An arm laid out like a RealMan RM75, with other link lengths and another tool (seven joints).
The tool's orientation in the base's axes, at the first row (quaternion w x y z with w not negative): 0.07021, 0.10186, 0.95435, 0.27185
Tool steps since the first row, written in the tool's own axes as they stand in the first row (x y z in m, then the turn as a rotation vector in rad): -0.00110, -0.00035, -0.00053, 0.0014, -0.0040, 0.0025; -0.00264, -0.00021, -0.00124, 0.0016, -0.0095, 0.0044; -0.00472, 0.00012, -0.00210, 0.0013, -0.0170, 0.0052; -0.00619, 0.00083, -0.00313, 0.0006, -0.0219, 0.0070; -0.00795, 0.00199, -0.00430, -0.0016, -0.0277, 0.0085; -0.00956, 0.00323, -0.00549, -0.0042, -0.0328, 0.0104; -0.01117, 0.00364, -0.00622, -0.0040, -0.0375, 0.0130; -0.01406, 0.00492, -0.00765, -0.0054, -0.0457, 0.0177; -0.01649, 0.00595, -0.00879, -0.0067, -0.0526, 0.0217
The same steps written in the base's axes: 0.00091, -0.00081, 0.00035, -0.0015, -0.0017, -0.0043; 0.00229, -0.00141, 0.00114, -0.0022, -0.0053, -0.0089; 0.00420, -0.00206, 0.00220, -0.0029, -0.0112, -0.0135; 0.00554, -0.00233, 0.00357, -0.0027, -0.0145, -0.0176; 0.00720, -0.00236, 0.00531, -0.0012, -0.0191, -0.0218; 0.00873, -0.00231, 0.00710, 0.0009, -0.0230, -0.0259; 0.01022, -0.00271, 0.00806, 0.0005, -0.0255, -0.0306; 0.01295, -0.00304, 0.01017, 0.0014, -0.0303, -0.0389; 0.01525, -0.00332, 0.01187, 0.0024, -0.0343, -0.0458
